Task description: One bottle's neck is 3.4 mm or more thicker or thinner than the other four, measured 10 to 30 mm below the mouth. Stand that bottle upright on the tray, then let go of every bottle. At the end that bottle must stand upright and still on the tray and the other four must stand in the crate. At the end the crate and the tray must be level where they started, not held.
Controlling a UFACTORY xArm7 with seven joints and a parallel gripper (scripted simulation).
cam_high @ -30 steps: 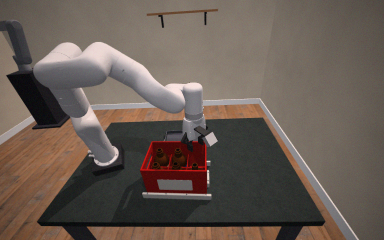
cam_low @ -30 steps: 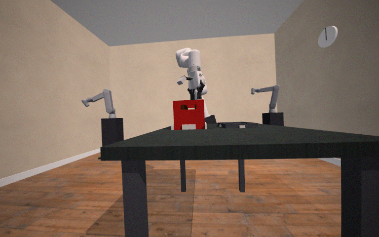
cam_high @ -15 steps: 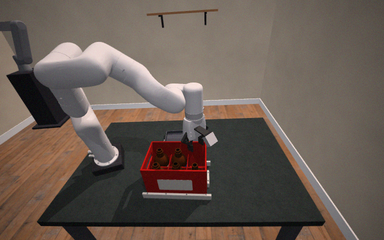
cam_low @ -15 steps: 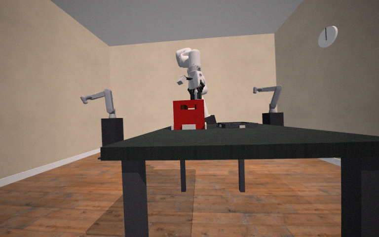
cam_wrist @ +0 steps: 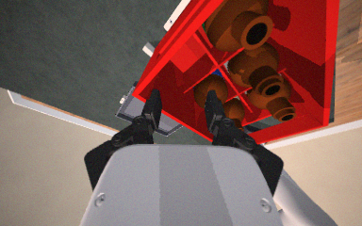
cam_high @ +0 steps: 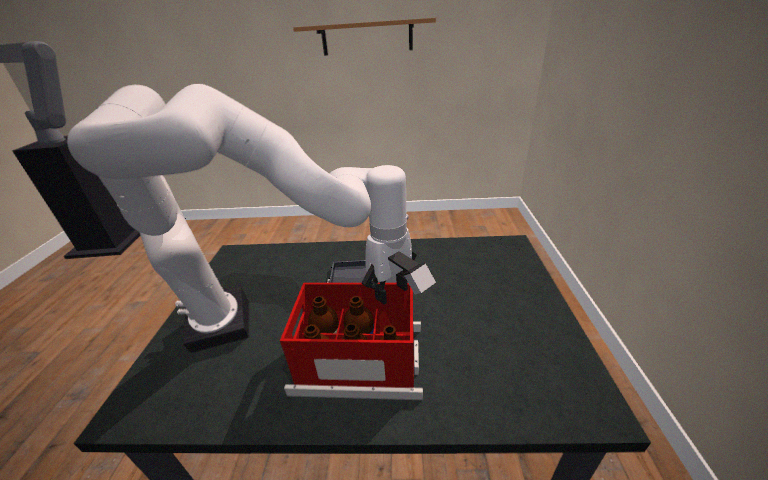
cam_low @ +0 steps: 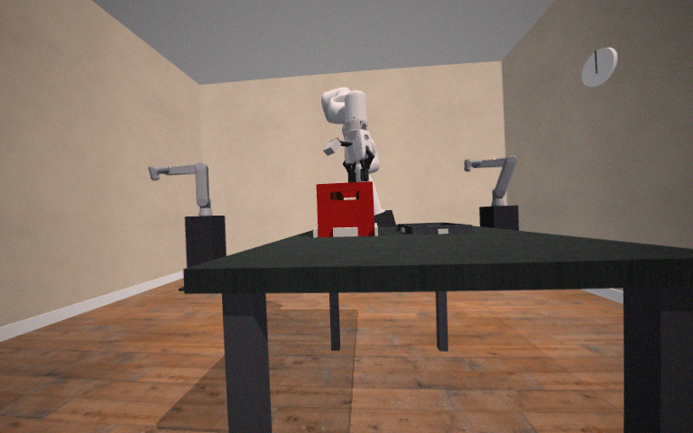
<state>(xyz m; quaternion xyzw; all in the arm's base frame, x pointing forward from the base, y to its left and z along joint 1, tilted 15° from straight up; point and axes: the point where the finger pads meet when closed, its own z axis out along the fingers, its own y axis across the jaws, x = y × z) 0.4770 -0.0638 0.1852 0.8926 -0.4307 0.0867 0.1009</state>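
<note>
The crate is 110 mm below my hand, 90 mm behind it and 30 mm to the right of it. Also, from my hand: tray 260 mm to the left, 190 mm below, 60 mm behind.
</note>
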